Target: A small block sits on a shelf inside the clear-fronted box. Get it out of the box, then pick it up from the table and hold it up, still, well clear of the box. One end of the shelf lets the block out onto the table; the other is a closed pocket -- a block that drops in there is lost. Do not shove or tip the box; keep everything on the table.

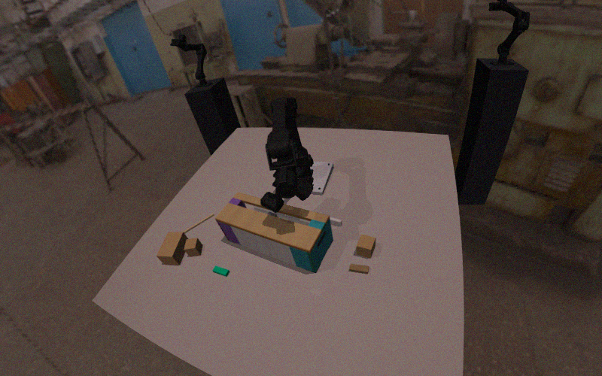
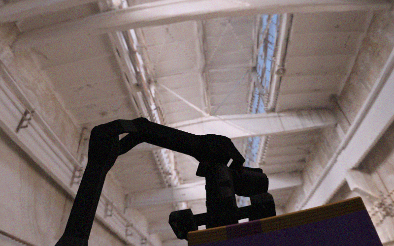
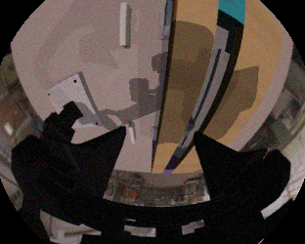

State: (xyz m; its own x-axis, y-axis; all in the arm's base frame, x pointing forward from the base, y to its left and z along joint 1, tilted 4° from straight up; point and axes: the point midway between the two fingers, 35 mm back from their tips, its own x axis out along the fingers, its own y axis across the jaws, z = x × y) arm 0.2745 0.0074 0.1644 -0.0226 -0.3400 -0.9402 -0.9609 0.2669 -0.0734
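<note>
Now: gripper tip 70 mm above the box, 30 mm short of it and 20 mm to the left of it. Round my gripper tip: thin stick: 420 mm to the right, 130 mm below, 20 mm ahead.
</note>
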